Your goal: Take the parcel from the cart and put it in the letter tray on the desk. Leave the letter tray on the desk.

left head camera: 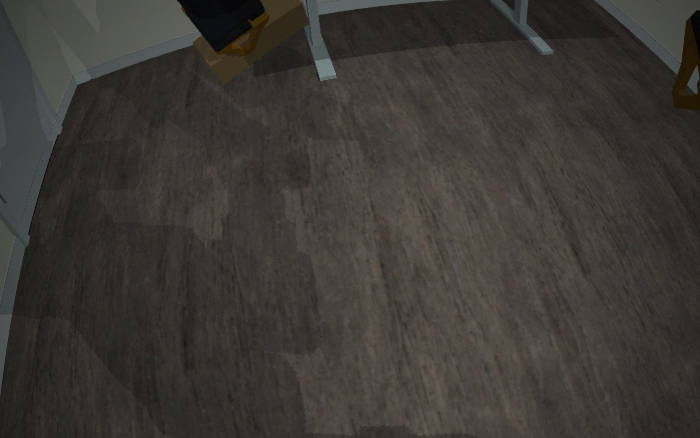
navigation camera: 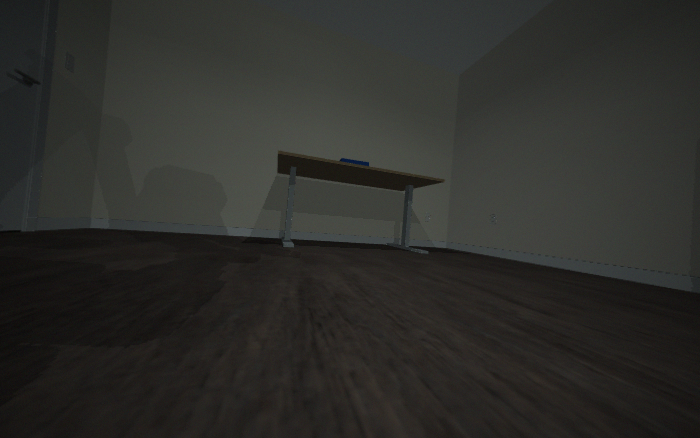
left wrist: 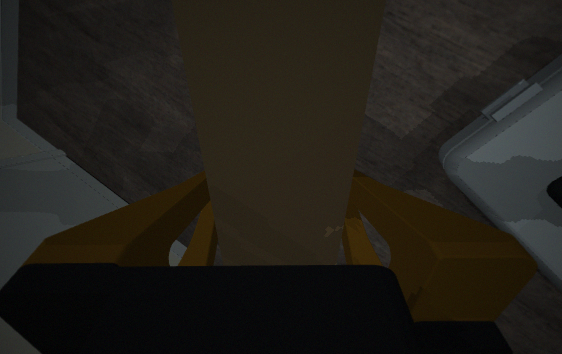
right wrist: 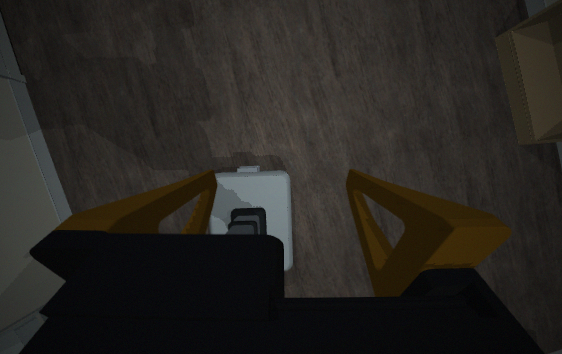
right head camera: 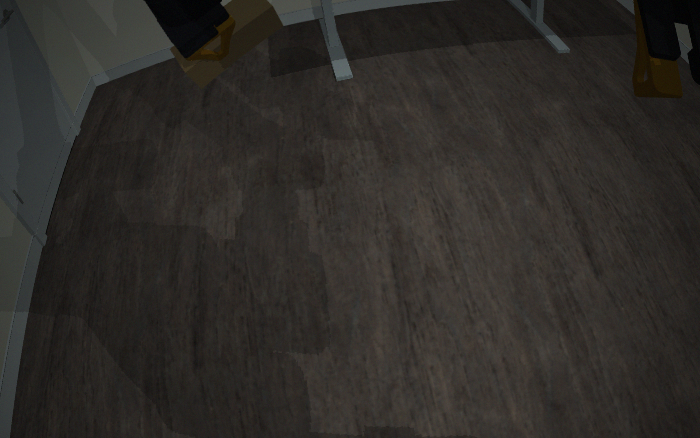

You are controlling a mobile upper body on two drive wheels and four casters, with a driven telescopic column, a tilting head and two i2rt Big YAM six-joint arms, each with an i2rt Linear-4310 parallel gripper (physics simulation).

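Places are measured from the left arm's base along level axes (x ahead, y left, z up), in metres.
Pixels of known places: left gripper, fingertip midpoint: (left head camera: 238, 39) (left wrist: 279, 175) (right head camera: 214, 44); right gripper, fingertip midpoint: (right wrist: 281, 177) (right head camera: 687, 95).
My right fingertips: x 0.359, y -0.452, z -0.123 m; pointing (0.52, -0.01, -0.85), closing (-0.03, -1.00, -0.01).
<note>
Behind a point stands the place of what it marks.
The parcel, a tan box (left head camera: 283, 23) {x 0.604, y -0.049, z -0.206 m} (right head camera: 255, 23) {x 0.602, y -0.051, z -0.199 m} (left wrist: 285, 125) {x 0.604, y -0.023, z -0.187 m}, is held in my left gripper (left head camera: 245, 43) {x 0.597, y 0.008, z -0.219 m} (right head camera: 211, 49) {x 0.597, y 0.008, z -0.219 m} (left wrist: 279, 175) {x 0.597, y 0.008, z -0.219 m}, which is shut on it, above the floor. My right gripper (right wrist: 281, 177) {x 0.359, y -0.452, z -0.123 m} is open and empty; part of it also shows at the right edge of the right head camera view (right head camera: 658, 85) {x 0.298, y -0.383, z -0.076 m}. The desk (navigation camera: 361, 176) {x 2.521, y -0.395, z -0.658 m} stands in the distance against the wall in the navigation view, with the low blue letter tray (navigation camera: 354, 162) {x 2.290, y -0.305, z -0.591 m} on its top. The tray's inside is hidden. The cart does not show in these views.
The desk's light grey feet (left head camera: 325, 69) (right head camera: 343, 69) show at the top of the head views. A door (navigation camera: 18, 129) {x 1.791, y 1.729, z -0.738 m} is at the far left. A tan open box-like unit (right wrist: 512, 90) {x 0.835, y -2.104, z -1.320 m} is at the right edge. My light grey base (right wrist: 277, 200) {x 0.146, y -0.404, z -1.093 m} (left wrist: 515, 145) {x 0.246, y -0.150, z -1.093 m} shows below the wrists.
</note>
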